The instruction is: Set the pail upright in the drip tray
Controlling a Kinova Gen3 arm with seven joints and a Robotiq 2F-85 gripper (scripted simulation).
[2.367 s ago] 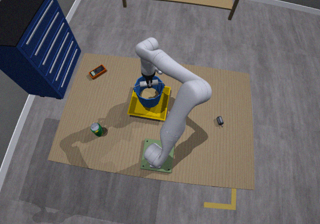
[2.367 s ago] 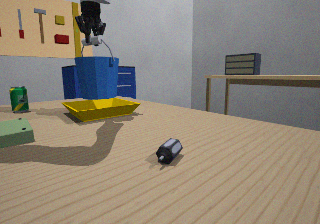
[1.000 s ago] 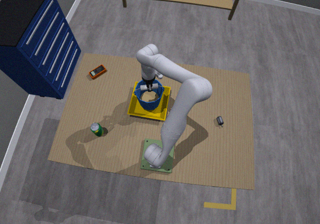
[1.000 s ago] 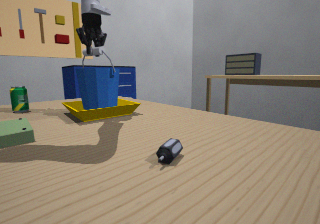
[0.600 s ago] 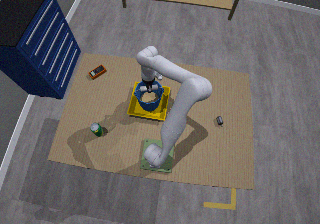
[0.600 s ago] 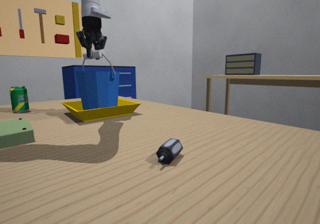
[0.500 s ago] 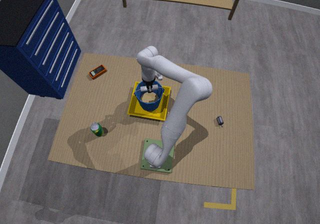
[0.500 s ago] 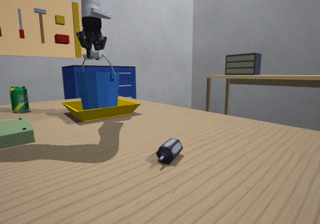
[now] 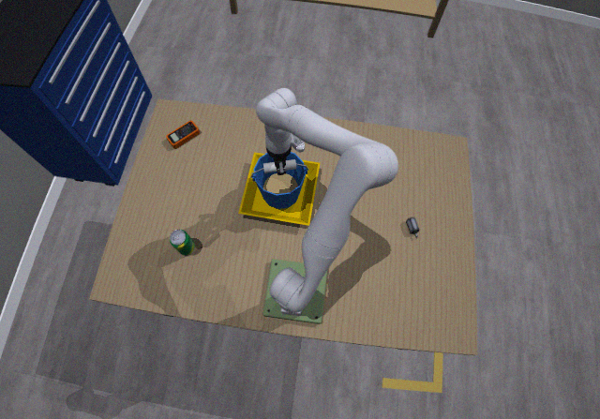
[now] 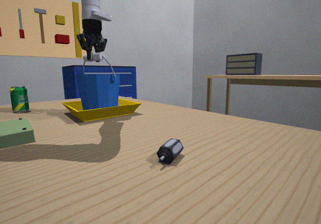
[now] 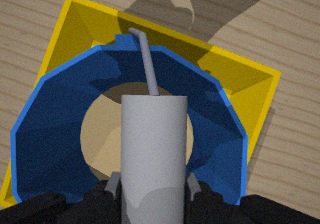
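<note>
Right now my hand is 3 cm above the wire handle and 1 cm short of it. From my hand the other things lie so: blue pail: 9 cm below, 1 cm ahead; then yellow drip tray: 23 cm below, 2 cm ahead.
</note>
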